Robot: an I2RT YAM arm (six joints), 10 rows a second.
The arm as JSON. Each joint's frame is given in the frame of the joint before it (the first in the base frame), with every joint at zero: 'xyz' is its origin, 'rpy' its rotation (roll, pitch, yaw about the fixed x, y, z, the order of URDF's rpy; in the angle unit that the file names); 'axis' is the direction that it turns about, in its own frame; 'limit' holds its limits. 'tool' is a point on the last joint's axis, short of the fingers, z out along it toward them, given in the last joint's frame.
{
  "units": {
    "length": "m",
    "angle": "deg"
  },
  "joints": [
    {
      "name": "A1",
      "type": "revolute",
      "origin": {
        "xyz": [
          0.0,
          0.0,
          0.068
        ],
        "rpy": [
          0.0,
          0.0,
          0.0
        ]
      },
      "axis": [
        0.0,
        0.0,
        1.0
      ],
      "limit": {
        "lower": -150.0,
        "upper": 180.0
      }
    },
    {
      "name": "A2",
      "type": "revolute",
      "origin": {
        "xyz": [
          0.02,
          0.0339,
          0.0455
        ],
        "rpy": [
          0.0,
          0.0,
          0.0
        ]
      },
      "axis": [
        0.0,
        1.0,
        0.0
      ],
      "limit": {
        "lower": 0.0,
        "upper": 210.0
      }
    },
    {
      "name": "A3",
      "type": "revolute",
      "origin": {
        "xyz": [
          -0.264,
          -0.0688,
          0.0
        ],
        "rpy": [
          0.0,
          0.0,
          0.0
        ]
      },
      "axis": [
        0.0,
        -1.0,
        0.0
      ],
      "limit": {
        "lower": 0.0,
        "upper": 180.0
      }
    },
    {
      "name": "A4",
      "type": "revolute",
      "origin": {
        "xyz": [
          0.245,
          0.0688,
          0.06
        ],
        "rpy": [
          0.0,
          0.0,
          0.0
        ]
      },
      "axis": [
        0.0,
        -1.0,
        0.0
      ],
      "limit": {
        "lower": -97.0,
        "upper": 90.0
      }
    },
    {
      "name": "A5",
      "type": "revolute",
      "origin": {
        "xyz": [
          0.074,
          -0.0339,
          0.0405
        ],
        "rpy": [
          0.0,
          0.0,
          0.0
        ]
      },
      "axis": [
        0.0,
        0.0,
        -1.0
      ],
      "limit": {
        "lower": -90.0,
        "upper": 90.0
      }
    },
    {
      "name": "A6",
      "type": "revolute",
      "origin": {
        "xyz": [
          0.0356,
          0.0,
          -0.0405
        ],
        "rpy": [
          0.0,
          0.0,
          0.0
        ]
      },
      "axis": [
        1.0,
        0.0,
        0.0
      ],
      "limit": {
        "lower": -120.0,
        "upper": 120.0
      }
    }
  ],
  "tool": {
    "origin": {
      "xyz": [
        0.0,
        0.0,
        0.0
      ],
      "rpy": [
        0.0,
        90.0,
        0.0
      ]
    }
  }
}
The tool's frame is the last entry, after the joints.
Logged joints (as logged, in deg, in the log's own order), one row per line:
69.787, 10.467, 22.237, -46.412, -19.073, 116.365
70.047, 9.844, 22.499, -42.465, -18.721, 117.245
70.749, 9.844, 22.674, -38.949, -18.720, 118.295
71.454, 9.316, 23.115, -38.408, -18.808, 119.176
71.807, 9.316, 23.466, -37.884, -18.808, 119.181
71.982, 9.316, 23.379, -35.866, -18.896, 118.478
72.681, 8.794, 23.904, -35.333, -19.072, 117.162
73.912, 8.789, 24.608, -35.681, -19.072, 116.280
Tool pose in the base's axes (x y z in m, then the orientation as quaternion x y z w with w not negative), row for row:
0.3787, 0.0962, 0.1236, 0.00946, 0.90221, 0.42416, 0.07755
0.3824, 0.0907, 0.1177, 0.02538, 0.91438, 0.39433, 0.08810
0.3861, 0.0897, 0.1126, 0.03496, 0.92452, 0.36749, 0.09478
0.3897, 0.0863, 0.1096, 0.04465, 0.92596, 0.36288, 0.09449
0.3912, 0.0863, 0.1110, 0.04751, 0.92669, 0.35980, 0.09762
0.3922, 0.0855, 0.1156, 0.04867, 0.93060, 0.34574, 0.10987
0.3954, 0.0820, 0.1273, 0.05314, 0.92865, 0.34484, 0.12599
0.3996, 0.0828, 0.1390, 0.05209, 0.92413, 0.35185, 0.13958
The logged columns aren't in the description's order. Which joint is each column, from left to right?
Columns, left to right: A3, A1, A6, A5, A4, A2.
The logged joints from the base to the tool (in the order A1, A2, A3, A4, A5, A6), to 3 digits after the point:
10.467, 116.365, 69.787, -19.073, -46.412, 22.237
9.844, 117.245, 70.047, -18.721, -42.465, 22.499
9.844, 118.295, 70.749, -18.720, -38.949, 22.674
9.316, 119.176, 71.454, -18.808, -38.408, 23.115
9.316, 119.181, 71.807, -18.808, -37.884, 23.466
9.316, 118.478, 71.982, -18.896, -35.866, 23.379
8.794, 117.162, 72.681, -19.072, -35.333, 23.904
8.789, 116.280, 73.912, -19.072, -35.681, 24.608

